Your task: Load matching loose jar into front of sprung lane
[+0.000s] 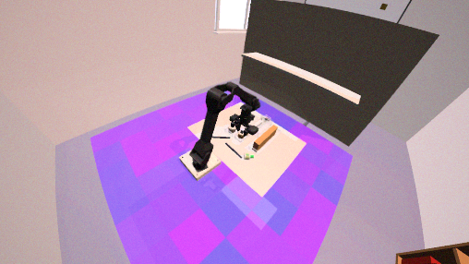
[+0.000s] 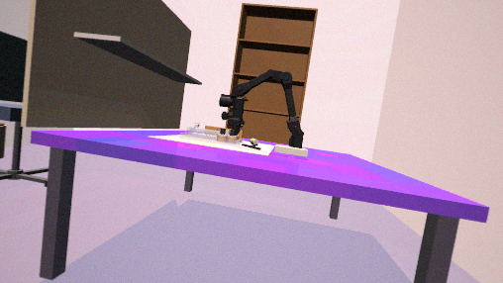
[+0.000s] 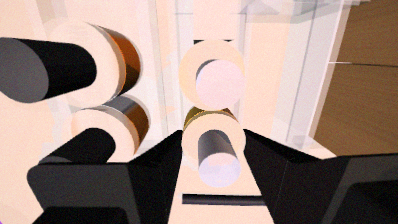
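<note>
My gripper tip is now 60 mm short of the cream mat, 40 mm above it and 10 mm to the left of it.
</note>
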